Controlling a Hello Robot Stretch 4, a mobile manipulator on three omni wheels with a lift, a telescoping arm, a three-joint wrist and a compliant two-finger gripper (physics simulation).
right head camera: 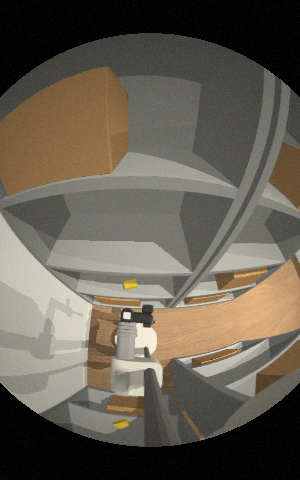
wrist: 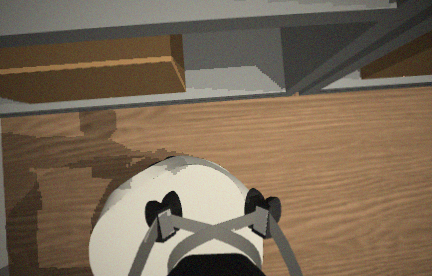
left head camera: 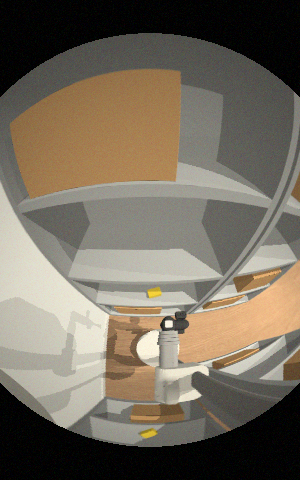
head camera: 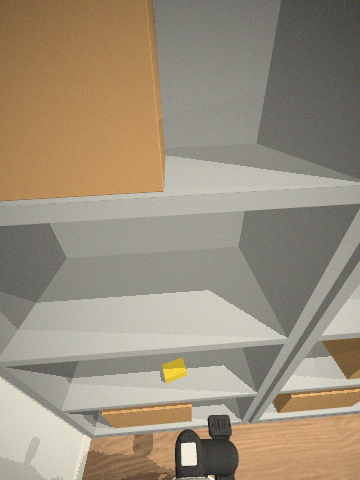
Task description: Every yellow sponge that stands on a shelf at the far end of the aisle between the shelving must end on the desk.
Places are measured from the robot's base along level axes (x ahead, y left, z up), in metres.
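Pixels of known places: gripper, fingertip midpoint: [wrist: 213, 205]; robot's base at its link origin: [right head camera: 136, 339] [left head camera: 157, 347].
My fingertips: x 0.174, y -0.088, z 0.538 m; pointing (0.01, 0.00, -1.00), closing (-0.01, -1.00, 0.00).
Observation:
Ahead of a thing's pixels: the offset from my fingertips to its top centre.
A yellow sponge @(0.139 m left, 0.299 m ahead, 0.013 m up) [head camera: 174, 370] [left head camera: 154, 292] [right head camera: 130, 284] sits on a low shelf, one level above a cardboard box. A second yellow sponge [left head camera: 148, 433] [right head camera: 121, 424] lies on a shelf of the opposite unit, low in both side head views. My gripper [wrist: 213, 205] is open and empty. In the wrist view it points down over my white round base and the wood floor, apart from the shelving. In the head views the wrist shows in front of the shelving; the fingers are hidden there. The desk does not show.
A large cardboard box @(0.333 m left, 0.351 m ahead, 1.152 m up) [head camera: 80, 100] [left head camera: 105, 132] [right head camera: 60, 135] fills the left of an upper shelf. A low box @(0.292 m left, 0.353 m ahead, 0.219 m down) [head camera: 150, 416] [wrist: 95, 75] stands on the bottom shelf. A white wall [left head camera: 40, 320] [right head camera: 30, 320] closes the left side. More boxed shelving stands at the right.

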